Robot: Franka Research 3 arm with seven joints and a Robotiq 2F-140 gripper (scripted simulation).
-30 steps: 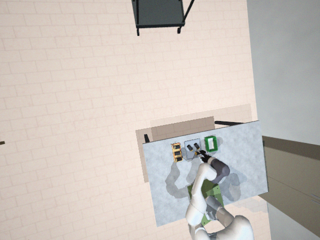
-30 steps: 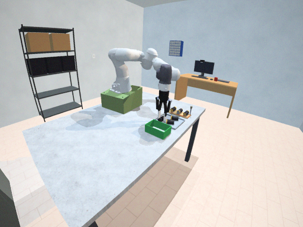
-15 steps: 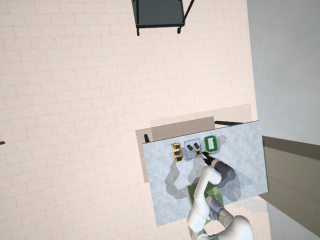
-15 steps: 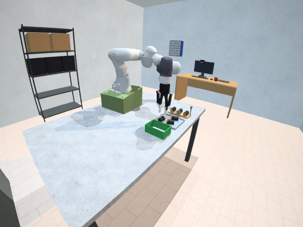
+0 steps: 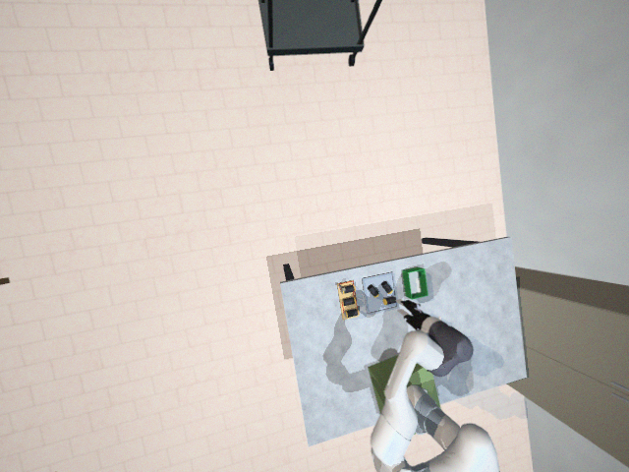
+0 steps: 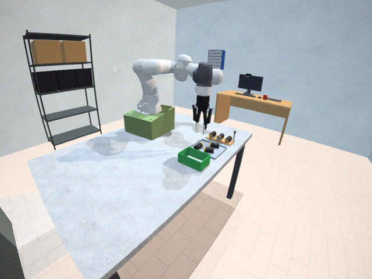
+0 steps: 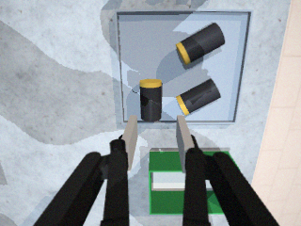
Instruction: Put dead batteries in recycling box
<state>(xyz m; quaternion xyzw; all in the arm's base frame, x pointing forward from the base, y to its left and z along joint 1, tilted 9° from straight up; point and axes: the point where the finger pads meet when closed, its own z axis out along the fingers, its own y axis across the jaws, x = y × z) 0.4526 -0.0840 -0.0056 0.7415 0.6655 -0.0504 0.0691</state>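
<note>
The post is 16 cm ahead of my hand, 25 cm to the left of it and 11 cm below it. Round my hand: grey tray (5 cm ahead, 4 cm to the left, 14 cm below); green recycling box (5 cm ahead, 16 cm to the right, 13 cm below).
</note>
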